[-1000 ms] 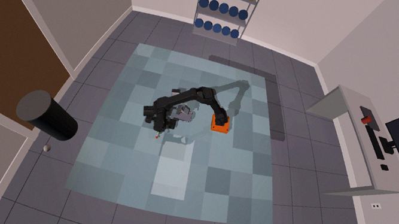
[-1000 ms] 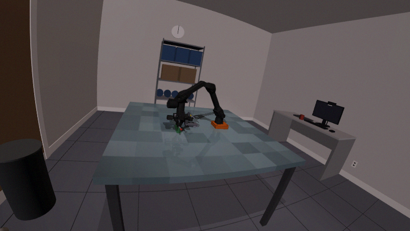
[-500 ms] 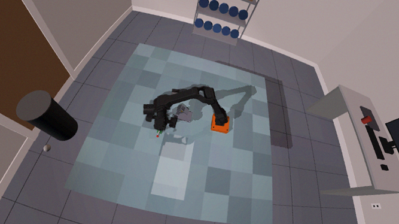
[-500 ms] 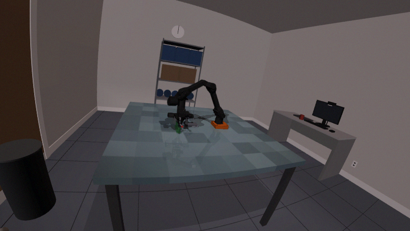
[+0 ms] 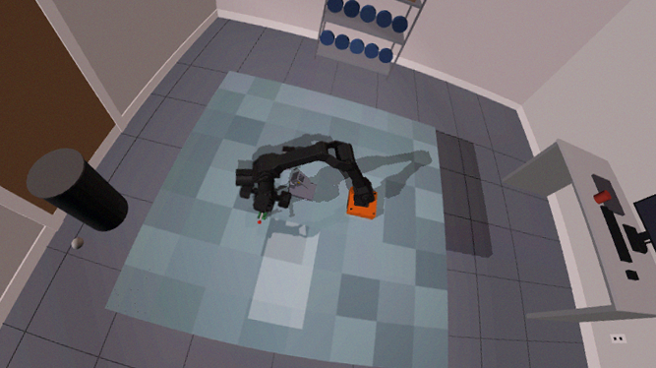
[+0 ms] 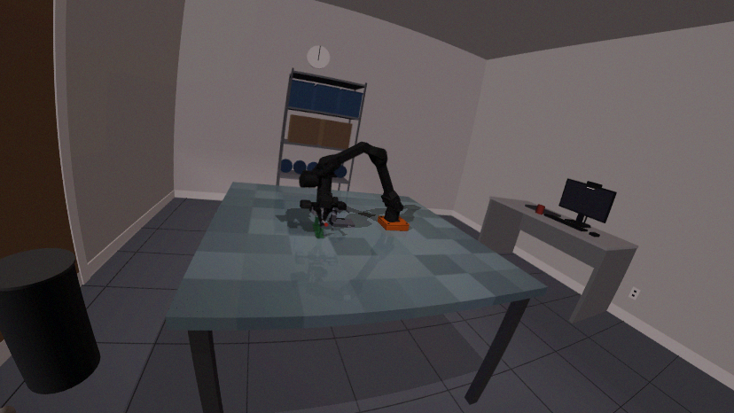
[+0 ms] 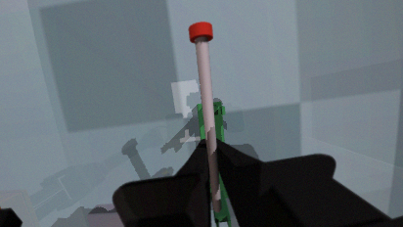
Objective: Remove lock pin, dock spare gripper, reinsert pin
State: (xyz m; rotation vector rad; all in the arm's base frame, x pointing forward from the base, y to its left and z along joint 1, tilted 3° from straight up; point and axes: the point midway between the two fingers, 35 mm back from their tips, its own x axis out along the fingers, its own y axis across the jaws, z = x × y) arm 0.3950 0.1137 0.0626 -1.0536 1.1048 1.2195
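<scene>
Right now the green bracket is 30 mm to the right of my gripper tip and 20 mm below it. Round my gripper tip: grey mount: 120 mm behind, 130 mm to the right, 10 mm above; spare gripper: 50 mm behind, 260 mm to the right, 20 mm below.
</scene>
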